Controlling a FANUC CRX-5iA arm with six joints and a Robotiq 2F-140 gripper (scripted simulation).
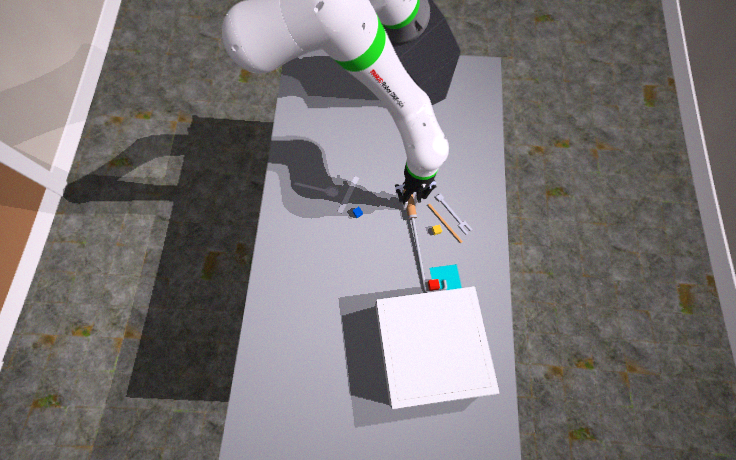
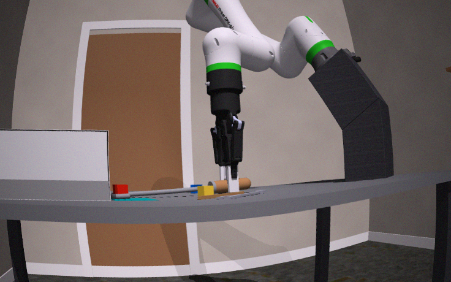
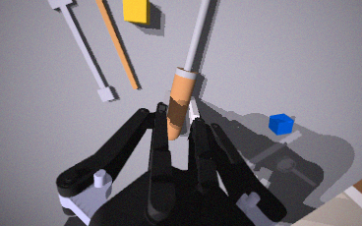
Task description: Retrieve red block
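The orange stick lies 6 cm ahead of my hand, 12 cm to the left of it and 3 cm below it. Also, from my hand: long grey hook tool (12 cm ahead, 6 cm to the left, 2 cm below); then yellow block (9 cm ahead, 10 cm to the left, 3 cm below); then grey fork tool (2 cm ahead, 15 cm to the left, 3 cm below).
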